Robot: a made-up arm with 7 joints.
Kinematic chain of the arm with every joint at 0, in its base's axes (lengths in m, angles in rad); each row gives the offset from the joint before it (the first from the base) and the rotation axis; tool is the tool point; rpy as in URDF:
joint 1: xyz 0 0 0.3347 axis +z
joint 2: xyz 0 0 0 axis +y
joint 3: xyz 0 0 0.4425 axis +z
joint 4: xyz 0.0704 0 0 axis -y
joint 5: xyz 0.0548 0 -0.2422 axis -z
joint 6: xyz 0 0 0 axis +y
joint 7: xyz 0.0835 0 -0.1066 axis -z
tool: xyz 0 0 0 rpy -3.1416 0 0
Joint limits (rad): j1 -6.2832..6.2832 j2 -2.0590..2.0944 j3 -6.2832..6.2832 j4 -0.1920..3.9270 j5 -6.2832..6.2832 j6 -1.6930..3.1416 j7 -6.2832..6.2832
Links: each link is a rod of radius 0.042 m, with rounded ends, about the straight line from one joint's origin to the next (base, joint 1, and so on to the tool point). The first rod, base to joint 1, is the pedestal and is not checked.
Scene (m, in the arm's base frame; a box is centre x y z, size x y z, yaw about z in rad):
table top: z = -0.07
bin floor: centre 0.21 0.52 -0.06 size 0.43 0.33 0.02 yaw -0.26
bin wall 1: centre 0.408 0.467 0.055 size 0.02 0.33 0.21 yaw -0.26
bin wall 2: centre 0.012 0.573 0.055 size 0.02 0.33 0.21 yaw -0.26
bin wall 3: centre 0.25 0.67 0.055 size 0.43 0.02 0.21 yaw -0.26
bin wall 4: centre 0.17 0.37 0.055 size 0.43 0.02 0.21 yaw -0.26
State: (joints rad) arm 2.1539 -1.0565 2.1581 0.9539 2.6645 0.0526 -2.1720
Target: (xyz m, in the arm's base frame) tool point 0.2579 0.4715 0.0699
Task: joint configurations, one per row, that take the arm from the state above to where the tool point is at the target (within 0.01 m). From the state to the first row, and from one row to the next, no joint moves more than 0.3 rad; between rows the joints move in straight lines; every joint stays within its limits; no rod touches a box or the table.
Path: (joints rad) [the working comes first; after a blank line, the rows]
Joints at the target: 3.9165 -1.2450 3.5280 1.3884 2.7289 0.4486 -2.1720
Straight joint move there: touches bin wall 1, bin wall 4.

1: 2.4223 -0.9767 2.4143 1.0245 2.8457 0.1661 -2.2399
2: 2.6907 -0.8968 2.6705 1.0951 3.0269 0.2797 -2.3079
3: 2.9591 -0.8170 2.9268 1.1657 3.2081 0.3932 -2.3758
4: 3.2274 -0.7371 3.1830 1.2363 3.3893 0.5068 -2.4437
5: 3.4958 -0.6573 3.4392 1.3069 3.5705 0.6203 -2.5117
6: 3.7642 -0.5774 3.6954 1.3775 3.7517 0.7339 -2.5796
7: 3.8023 -0.7443 3.6536 1.3802 3.4960 0.6626 -2.4777
8: 3.8403 -0.9112 3.6117 1.3830 3.2403 0.5912 -2.3758
9: 3.8784 -1.0781 3.5698 1.3857 2.9846 0.5199 -2.2739
10: 3.9165 -1.2450 3.5280 1.3884 2.7289 0.4486 -2.1720

